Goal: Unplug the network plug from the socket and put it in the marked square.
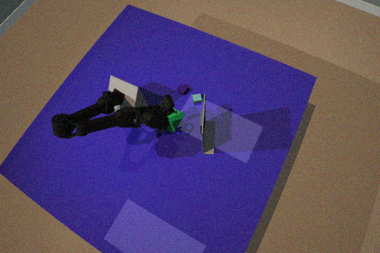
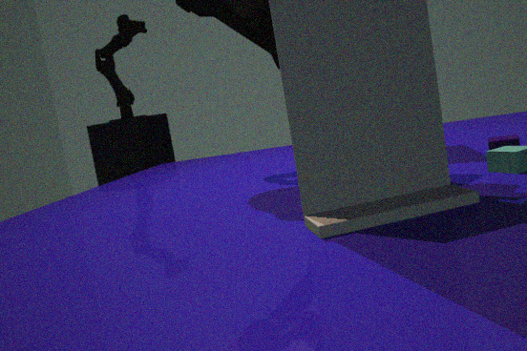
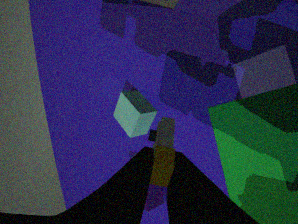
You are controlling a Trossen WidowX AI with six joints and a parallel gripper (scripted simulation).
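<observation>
My gripper tip is now 4 cm past the green marked square, 1 cm to the left of it and 12 cm above it. Round my gripper tip: teal cube 3 cm ahead, 16 cm to the left, 11 cm below; then network plug 1 cm ahead; then upright grey panel 18 cm ahead, 2 cm above.
</observation>
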